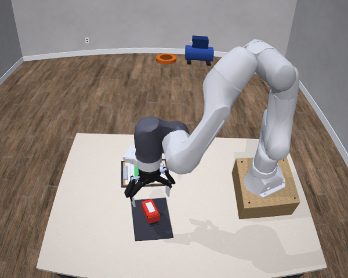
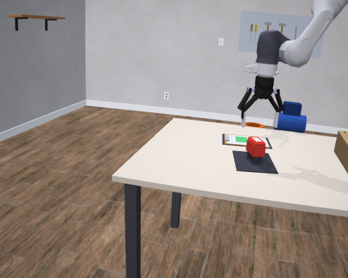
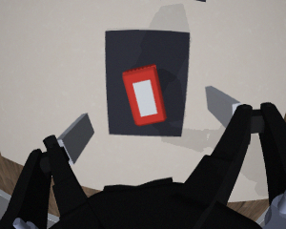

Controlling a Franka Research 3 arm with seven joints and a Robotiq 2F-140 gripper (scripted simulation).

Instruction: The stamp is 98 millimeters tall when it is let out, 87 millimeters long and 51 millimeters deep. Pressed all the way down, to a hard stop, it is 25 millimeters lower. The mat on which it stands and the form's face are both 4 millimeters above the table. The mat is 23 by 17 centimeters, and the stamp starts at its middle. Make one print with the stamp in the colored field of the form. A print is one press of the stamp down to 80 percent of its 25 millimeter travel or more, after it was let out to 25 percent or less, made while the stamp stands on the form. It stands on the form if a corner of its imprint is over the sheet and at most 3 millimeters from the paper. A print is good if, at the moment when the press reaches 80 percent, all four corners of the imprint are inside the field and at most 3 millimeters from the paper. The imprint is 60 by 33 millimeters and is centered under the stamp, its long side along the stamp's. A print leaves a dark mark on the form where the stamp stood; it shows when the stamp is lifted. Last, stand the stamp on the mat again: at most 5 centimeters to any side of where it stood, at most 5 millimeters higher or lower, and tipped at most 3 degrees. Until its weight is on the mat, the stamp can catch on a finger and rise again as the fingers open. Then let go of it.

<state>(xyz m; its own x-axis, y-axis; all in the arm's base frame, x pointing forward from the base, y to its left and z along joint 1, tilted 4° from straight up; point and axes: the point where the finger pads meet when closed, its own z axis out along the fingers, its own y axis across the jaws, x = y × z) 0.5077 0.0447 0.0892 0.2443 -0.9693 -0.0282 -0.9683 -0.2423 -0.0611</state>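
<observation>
My gripper is now 12 cm above the stamp. From my hand the other things lie so: form: 29 cm to the right, 16 cm below, 1 cm ahead; mat: 17 cm below.
</observation>
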